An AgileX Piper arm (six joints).
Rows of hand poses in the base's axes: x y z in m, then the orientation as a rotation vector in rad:
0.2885, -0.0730, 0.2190, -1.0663, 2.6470, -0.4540
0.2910, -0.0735, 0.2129, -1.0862, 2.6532, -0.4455
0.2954, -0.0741, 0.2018, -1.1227, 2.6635, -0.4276
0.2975, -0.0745, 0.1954, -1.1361, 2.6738, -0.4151
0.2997, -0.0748, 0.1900, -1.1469, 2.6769, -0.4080
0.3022, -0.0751, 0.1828, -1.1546, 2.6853, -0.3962
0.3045, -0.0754, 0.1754, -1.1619, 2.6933, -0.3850
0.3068, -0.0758, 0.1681, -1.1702, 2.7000, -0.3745
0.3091, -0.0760, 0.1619, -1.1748, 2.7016, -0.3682
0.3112, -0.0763, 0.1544, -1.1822, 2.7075, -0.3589
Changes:
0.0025, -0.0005, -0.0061, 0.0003, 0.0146, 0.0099
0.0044, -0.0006, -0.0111, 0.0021, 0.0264, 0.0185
0.0021, -0.0004, -0.0064, 0.0032, 0.0161, 0.0048
0.0022, -0.0003, -0.0054, 0.0017, 0.0082, 0.0055
0.0025, -0.0003, -0.0072, 0.0042, 0.0121, 0.0021
0.0023, -0.0003, -0.0074, 0.0039, 0.0115, 0.0020
0.0023, -0.0004, -0.0073, 0.0035, 0.0107, 0.0030
0.0023, -0.0002, -0.0062, 0.0028, 0.0043, 0.0025
0.0021, -0.0003, -0.0075, 0.0030, 0.0096, 0.0026

